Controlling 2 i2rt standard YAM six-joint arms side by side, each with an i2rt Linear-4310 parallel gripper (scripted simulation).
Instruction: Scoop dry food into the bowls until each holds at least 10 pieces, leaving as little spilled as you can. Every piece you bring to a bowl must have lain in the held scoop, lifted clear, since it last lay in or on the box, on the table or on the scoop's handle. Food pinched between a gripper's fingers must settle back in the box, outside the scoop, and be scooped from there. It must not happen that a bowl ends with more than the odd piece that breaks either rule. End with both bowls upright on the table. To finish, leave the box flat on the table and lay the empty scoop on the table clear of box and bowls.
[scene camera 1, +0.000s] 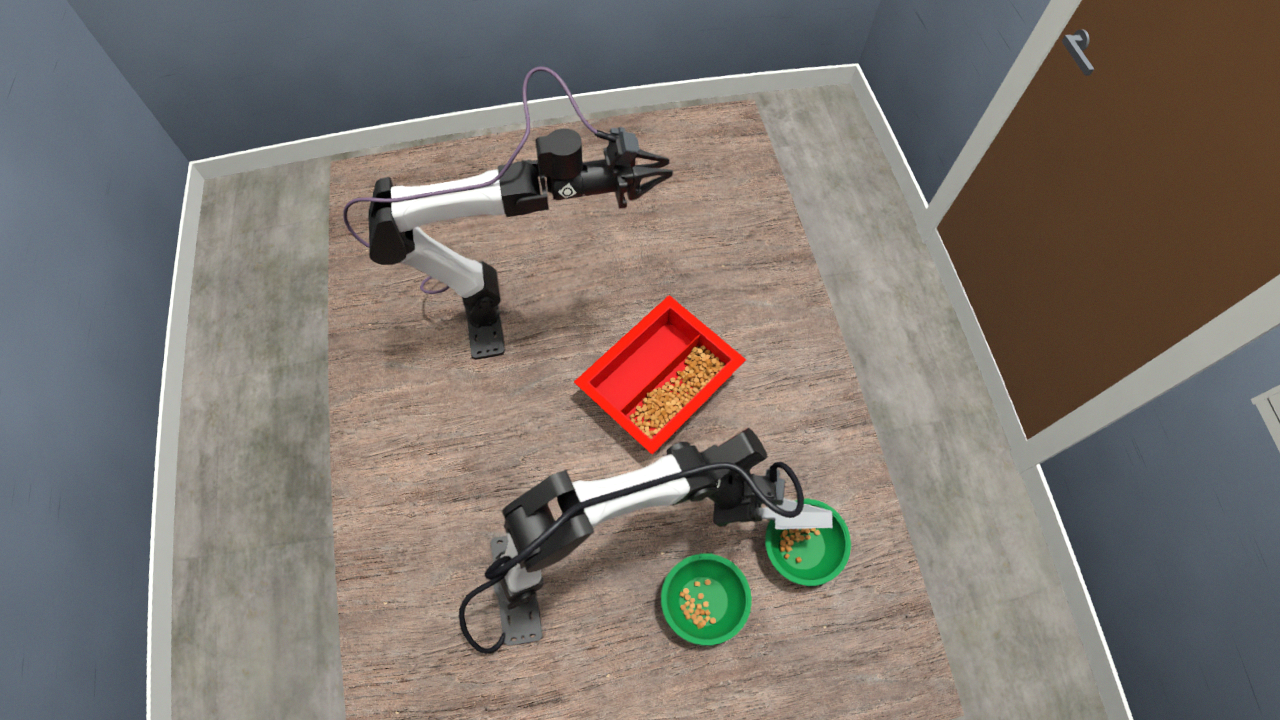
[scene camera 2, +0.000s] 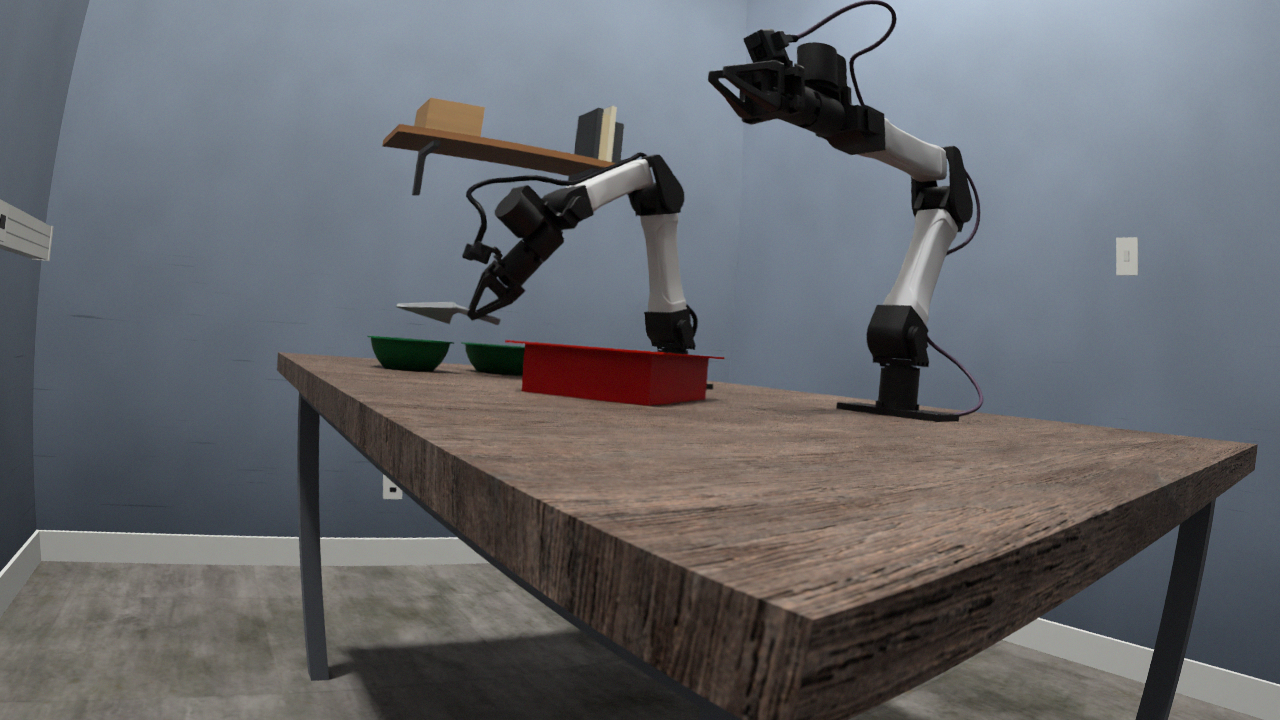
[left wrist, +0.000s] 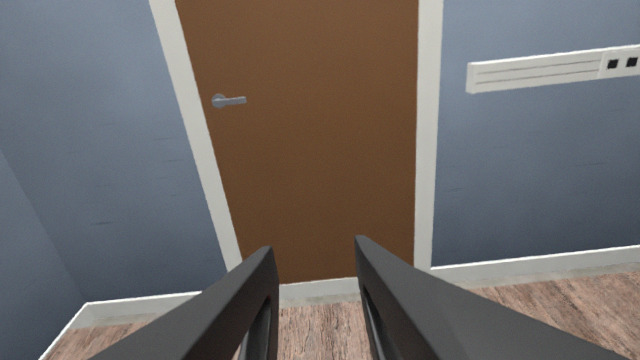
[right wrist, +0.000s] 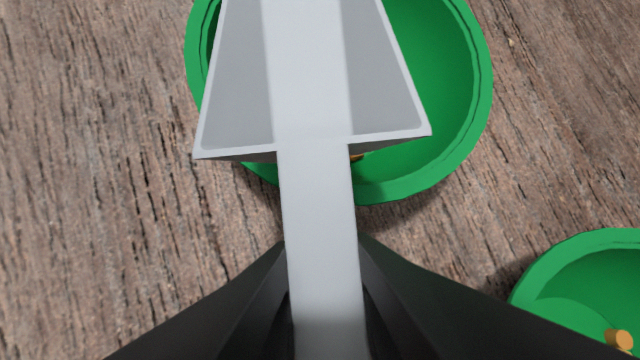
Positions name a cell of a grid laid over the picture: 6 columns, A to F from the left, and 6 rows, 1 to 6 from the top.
Scene:
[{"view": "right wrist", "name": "right gripper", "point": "D5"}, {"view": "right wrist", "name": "grey scoop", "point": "C2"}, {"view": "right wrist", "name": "green bowl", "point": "F5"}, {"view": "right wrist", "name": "green bowl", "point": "E1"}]

